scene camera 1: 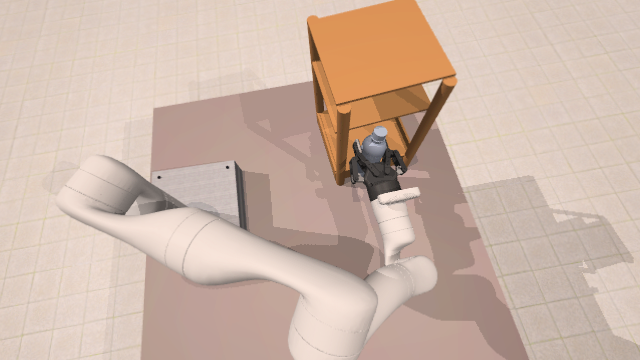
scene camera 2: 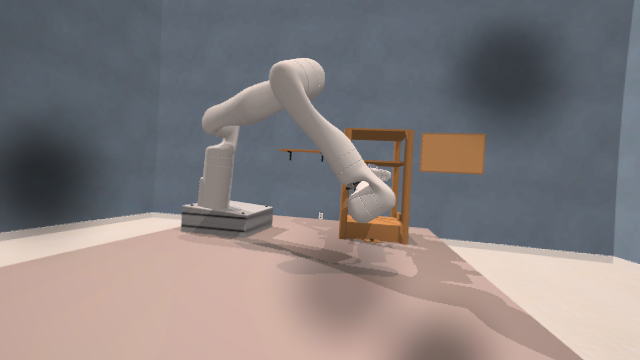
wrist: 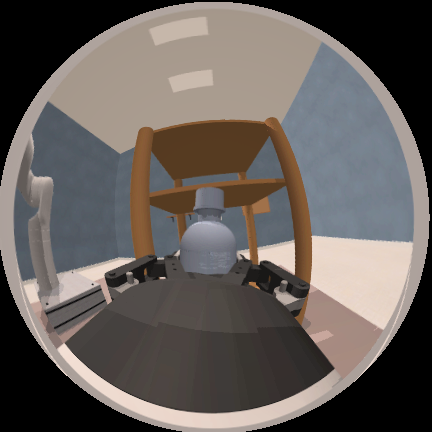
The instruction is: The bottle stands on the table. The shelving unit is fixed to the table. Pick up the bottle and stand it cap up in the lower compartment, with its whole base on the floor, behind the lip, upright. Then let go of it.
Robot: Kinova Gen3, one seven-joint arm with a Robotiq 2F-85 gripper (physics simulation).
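Places are measured from the arm's base along level axes (x right, y ahead, z up), in millimetres.
Pixels of known places: gripper, fingertip midpoint: (scene camera 1: 367, 138); arm's base at its link origin: (scene camera 2: 214, 206).
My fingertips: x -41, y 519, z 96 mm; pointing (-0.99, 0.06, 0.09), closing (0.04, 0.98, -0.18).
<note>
For each thing: its top centre in the pictures, then the offset to it from my fingertips. "pt": a spot on its surface instead.
- blue-grey bottle at its top centre: (wrist: 197, 189) (scene camera 1: 376, 134) dx +34, dy -2, dz +77 mm
- middle shelf at a spot on its surface: (wrist: 260, 191) pt dx -34, dy +101, dz +85 mm
- lip at a spot on its surface: (scene camera 2: 375, 231) pt dx +20, dy +34, dz -147 mm
The blue-grey bottle (scene camera 1: 374, 148) (wrist: 208, 245) is upright, cap up, between the fingers of my gripper (scene camera 1: 378, 156) (wrist: 208, 256), which is shut on it. In the first scene view it is at the open front of the orange shelving unit (scene camera 1: 342, 145) (scene camera 2: 408, 190) (wrist: 142, 200), between the two front posts and over the front part of the lower compartment. In the wrist view the cap stands in front of the middle shelf. The bottle's base is hidden by the gripper, so its height over the lip and floor cannot be told. In the second scene view the arm hides the bottle.
The front posts stand close on both sides of the gripper. The middle shelf (scene camera 1: 390, 106) (scene camera 2: 387, 163) (wrist: 260, 191) is above the lower compartment. The lip (scene camera 2: 375, 231) runs along its front. The grey robot base block (scene camera 1: 215, 185) (scene camera 2: 227, 220) stands on the table at the left.
</note>
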